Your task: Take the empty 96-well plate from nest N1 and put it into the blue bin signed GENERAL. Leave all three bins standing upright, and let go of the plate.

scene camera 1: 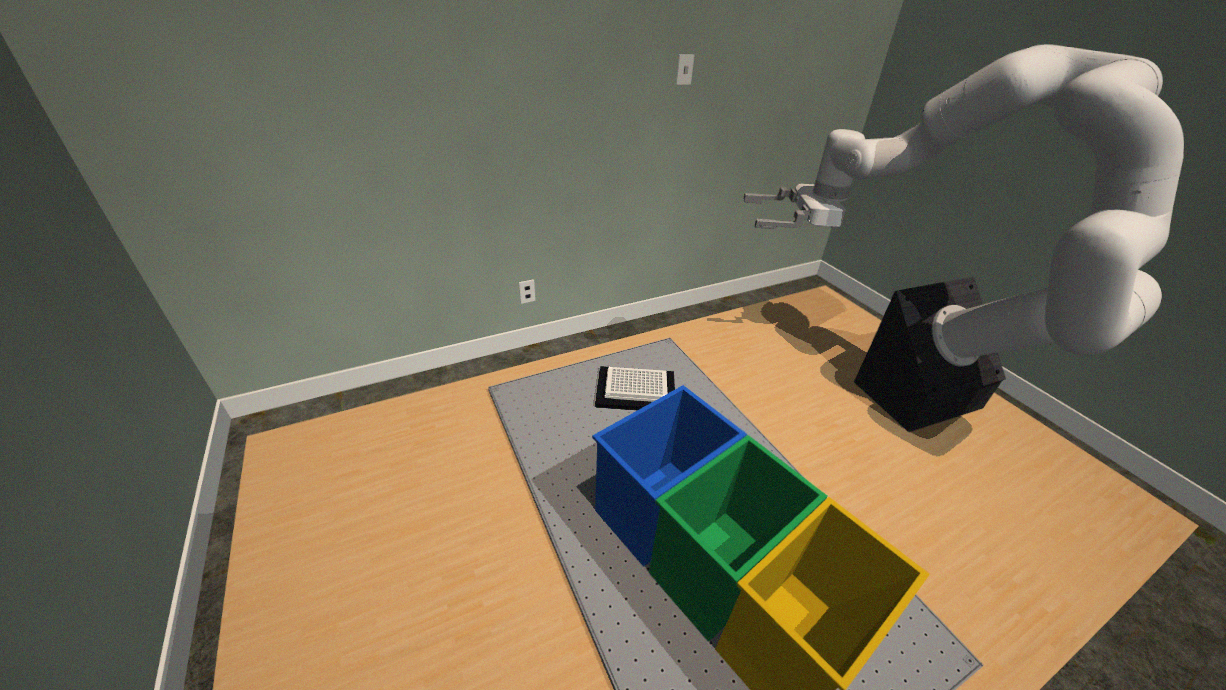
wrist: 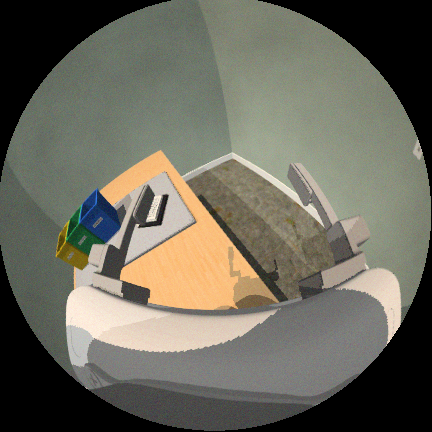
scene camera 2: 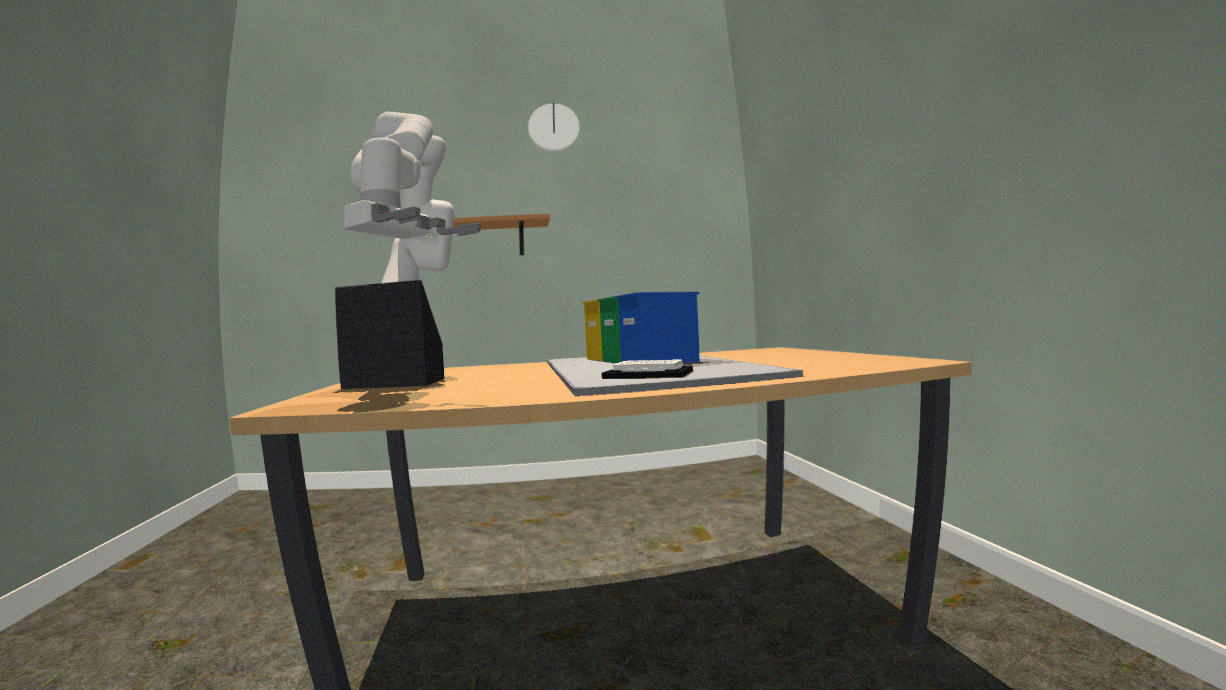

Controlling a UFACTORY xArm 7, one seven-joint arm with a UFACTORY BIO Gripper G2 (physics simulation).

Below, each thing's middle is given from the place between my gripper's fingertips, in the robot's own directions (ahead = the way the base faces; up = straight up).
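Labels:
The white 96-well plate [scene camera 1: 622, 383] is 0.27 m below my hand, 0.33 m ahead of it and 0.23 m to the left of it. There's a black nest [scene camera 1: 617, 403] too, and that's far ahead of my hand, a good way to the left of it and well below it. The green bin [scene camera 1: 714, 527] is 0.33 m ahead of my hand, 0.63 m to the left of it and 0.2 m below it; going by their middles, it's the farthest from my hand of the things named here. And the blue bin [scene camera 1: 639, 458], that one's a long way ahead of my hand, far to the left of it and some way below it.

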